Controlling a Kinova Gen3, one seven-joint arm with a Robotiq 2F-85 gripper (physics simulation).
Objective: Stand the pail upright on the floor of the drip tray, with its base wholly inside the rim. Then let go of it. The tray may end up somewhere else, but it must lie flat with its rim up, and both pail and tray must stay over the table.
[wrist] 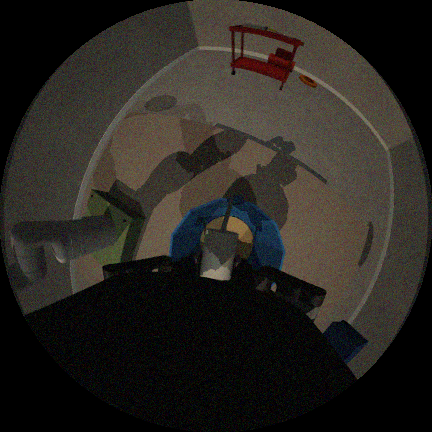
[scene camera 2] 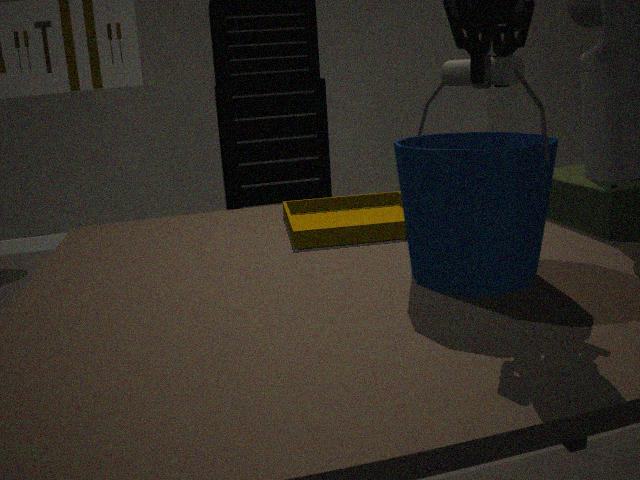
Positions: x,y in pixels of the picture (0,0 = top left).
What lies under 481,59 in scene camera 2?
My gripper.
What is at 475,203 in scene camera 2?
A blue pail.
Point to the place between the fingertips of my gripper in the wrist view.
At 217,260
